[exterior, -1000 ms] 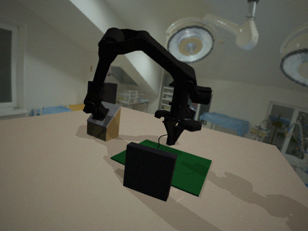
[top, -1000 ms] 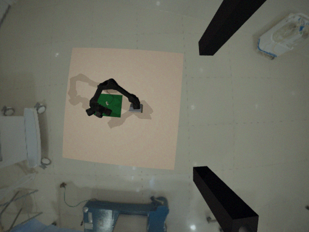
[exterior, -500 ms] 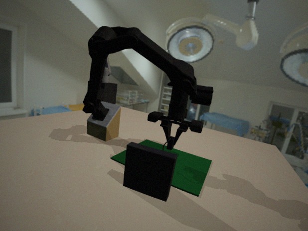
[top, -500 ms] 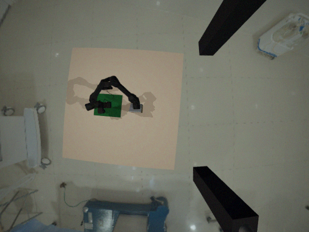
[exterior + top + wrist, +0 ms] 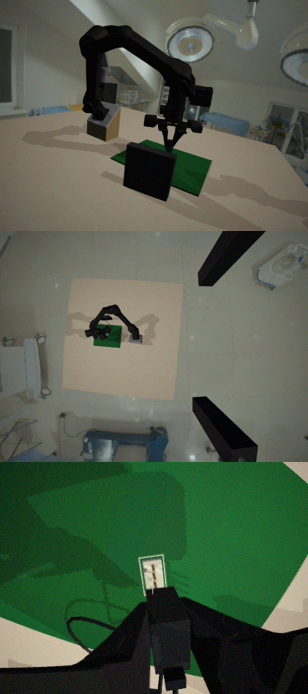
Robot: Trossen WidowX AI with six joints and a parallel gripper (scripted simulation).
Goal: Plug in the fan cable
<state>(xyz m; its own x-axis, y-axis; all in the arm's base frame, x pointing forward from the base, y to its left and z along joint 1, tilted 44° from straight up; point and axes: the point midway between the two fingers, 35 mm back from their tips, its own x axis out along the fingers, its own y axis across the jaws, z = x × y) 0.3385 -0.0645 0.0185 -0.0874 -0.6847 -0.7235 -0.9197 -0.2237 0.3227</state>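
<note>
Right now the green board is 1 cm behind my gripper tip, 2 cm to the left of it and 8 cm below it. The rest, counted from my gripper tip: dark fan plug (1 cm to the right, 1 cm above); black square fan (16 cm to the right).
</note>
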